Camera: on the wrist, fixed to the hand. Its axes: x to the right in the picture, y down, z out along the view.
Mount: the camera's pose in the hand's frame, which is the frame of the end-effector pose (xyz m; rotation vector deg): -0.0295 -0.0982 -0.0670 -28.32 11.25 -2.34
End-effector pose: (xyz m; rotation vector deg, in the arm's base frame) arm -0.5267 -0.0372 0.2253 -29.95 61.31 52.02
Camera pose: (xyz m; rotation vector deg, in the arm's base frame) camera -0.4847 -0.1521 0.2191 -60.59 57.51 63.38
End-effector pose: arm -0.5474 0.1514 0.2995 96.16 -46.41 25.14
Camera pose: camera -0.4892 0.2332 0.2294 67.11 -38.45 19.18
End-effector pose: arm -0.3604 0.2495 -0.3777 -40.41 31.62 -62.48
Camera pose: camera -0.4777 0.2326 -0.3468 -59.94 57.21 -61.68
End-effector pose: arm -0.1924 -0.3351 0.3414 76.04 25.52 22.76
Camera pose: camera -0.2503 -0.3141 0.2355 45.94 28.54 32.39
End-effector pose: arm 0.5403 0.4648 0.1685 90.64 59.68 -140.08
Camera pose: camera 0.5698 0.5689 0.2259 94.38 89.86 -106.88
